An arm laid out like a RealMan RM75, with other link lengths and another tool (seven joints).
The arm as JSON. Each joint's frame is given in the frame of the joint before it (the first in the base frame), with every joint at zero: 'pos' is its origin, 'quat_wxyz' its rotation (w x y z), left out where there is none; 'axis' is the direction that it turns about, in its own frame. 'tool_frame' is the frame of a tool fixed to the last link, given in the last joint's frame.
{
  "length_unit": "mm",
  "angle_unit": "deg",
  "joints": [
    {
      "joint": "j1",
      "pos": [
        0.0,
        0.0,
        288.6
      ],
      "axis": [
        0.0,
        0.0,
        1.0
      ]
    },
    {
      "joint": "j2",
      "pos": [
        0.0,
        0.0,
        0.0
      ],
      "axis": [
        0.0,
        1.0,
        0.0
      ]
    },
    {
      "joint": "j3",
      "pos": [
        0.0,
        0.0,
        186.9
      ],
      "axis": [
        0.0,
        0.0,
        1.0
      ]
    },
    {
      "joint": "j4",
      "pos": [
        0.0,
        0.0,
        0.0
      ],
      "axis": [
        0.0,
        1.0,
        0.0
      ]
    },
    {
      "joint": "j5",
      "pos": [
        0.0,
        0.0,
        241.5
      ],
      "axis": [
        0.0,
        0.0,
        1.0
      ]
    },
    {
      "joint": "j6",
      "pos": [
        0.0,
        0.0,
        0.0
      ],
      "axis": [
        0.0,
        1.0,
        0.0
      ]
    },
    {
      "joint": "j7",
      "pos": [
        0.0,
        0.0,
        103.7
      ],
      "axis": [
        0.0,
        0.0,
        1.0
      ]
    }
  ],
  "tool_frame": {
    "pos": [
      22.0,
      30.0,
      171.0
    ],
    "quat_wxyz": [
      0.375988,
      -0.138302,
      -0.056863,
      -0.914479
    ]
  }
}
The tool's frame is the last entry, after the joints.
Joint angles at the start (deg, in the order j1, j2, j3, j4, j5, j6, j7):
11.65 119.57 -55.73 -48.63 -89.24 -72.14 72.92
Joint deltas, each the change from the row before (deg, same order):
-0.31 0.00 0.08 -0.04 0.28 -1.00 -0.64
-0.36 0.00 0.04 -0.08 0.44 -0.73 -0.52
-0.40 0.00 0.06 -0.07 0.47 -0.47 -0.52
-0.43 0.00 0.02 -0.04 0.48 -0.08 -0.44
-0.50 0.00 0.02 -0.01 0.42 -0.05 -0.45
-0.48 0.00 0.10 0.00 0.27 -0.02 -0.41
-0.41 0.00 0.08 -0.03 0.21 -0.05 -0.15
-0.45 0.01 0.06 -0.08 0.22 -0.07 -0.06
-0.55 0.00 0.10 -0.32 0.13 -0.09 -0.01
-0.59 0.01 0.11 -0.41 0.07 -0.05 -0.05
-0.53 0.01 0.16 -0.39 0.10 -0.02 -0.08
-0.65 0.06 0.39 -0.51 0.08 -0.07 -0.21
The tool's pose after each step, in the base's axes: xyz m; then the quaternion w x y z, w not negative. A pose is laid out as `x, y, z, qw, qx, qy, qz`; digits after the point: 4 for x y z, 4 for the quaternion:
0.2300, 0.3772, -0.0020, 0.2464, -0.5680, -0.7769, -0.1143
0.2287, 0.3749, -0.0010, 0.2494, -0.5642, -0.7790, -0.1126
0.2286, 0.3733, 0.0005, 0.2524, -0.5615, -0.7799, -0.1131
0.2299, 0.3727, 0.0021, 0.2551, -0.5609, -0.7790, -0.1159
0.2321, 0.3716, 0.0034, 0.2572, -0.5610, -0.7778, -0.1190
0.2349, 0.3705, 0.0046, 0.2584, -0.5617, -0.7764, -0.1224
0.2370, 0.3694, 0.0057, 0.2598, -0.5631, -0.7745, -0.1244
0.2390, 0.3682, 0.0069, 0.2614, -0.5649, -0.7724, -0.1260
0.2413, 0.3670, 0.0089, 0.2623, -0.5662, -0.7707, -0.1288
0.2439, 0.3658, 0.0110, 0.2626, -0.5672, -0.7693, -0.1323
0.2463, 0.3650, 0.0135, 0.2632, -0.5678, -0.7679, -0.1364
0.2495, 0.3643, 0.0172, 0.2645, -0.5680, -0.7662, -0.1426

